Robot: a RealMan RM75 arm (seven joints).
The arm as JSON. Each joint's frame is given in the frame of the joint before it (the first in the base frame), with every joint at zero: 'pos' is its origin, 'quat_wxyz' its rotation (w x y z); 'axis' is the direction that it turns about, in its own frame. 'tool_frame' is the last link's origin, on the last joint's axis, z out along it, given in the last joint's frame.
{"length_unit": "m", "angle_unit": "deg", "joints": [
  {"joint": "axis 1", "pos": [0.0, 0.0, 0.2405], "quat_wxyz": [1.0, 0.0, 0.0, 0.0], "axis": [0.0, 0.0, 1.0]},
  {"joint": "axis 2", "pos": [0.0, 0.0, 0.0], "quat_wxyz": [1.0, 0.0, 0.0, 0.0], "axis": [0.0, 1.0, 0.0]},
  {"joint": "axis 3", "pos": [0.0, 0.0, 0.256], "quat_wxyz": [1.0, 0.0, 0.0, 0.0], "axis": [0.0, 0.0, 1.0]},
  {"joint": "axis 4", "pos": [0.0, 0.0, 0.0], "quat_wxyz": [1.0, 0.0, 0.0, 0.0], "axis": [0.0, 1.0, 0.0]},
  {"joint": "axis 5", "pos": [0.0, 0.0, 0.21], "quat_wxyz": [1.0, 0.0, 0.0, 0.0], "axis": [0.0, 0.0, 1.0]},
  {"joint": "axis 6", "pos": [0.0, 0.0, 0.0], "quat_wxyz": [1.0, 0.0, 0.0, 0.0], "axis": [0.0, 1.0, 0.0]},
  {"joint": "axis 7", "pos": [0.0, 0.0, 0.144], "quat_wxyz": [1.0, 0.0, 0.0, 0.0], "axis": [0.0, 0.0, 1.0]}
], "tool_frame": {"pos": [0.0, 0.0, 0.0], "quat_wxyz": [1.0, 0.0, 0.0, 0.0]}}
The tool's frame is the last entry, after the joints.
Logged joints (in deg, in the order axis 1, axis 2, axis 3, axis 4, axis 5, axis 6, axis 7), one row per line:
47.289 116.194 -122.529 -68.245 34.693 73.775 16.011
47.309 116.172 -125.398 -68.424 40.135 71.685 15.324
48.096 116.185 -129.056 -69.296 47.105 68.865 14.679
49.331 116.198 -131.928 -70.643 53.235 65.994 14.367
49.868 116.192 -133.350 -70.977 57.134 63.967 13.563
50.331 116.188 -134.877 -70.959 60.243 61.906 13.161
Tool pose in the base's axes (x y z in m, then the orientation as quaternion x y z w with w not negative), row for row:
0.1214 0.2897 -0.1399 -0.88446 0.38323 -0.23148 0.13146
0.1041 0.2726 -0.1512 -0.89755 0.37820 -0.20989 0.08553
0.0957 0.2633 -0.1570 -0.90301 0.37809 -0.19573 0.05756
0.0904 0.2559 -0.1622 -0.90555 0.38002 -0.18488 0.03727
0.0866 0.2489 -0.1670 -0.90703 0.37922 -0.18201 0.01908
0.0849 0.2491 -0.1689 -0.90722 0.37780 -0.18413 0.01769
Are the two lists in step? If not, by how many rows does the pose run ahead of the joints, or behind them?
The pose runs 2 rows ahead of the joints: the pose in row i belongs to the joints in row i + 2.
